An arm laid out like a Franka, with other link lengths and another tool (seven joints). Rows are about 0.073 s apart.
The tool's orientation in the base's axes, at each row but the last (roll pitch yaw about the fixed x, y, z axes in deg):
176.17, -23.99, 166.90
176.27, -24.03, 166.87
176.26, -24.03, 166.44
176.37, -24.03, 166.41
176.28, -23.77, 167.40
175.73, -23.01, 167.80
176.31, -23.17, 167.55
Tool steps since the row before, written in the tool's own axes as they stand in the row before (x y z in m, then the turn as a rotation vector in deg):
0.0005, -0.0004, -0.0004, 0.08, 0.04, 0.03
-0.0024, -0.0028, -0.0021, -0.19, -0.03, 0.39
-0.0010, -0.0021, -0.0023, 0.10, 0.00, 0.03
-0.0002, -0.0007, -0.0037, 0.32, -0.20, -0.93
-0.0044, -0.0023, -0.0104, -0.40, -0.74, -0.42
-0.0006, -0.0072, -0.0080, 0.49, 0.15, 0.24
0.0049, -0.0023, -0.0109, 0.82, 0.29, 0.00
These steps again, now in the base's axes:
-0.0004, -0.0003, 0.0005, -0.07, 0.06, 0.01
0.0022, -0.0035, 0.0008, 0.01, -0.01, -0.43
0.0012, -0.0026, 0.0016, -0.10, 0.03, 0.01
0.0014, -0.0013, 0.0033, 0.02, -0.27, 0.97
0.0073, -0.0047, 0.0076, 0.34, -0.86, 0.18
0.0017, -0.0083, 0.0066, -0.49, 0.28, -0.02
-0.0009, -0.0029, 0.0118, -0.67, 0.44, 0.34

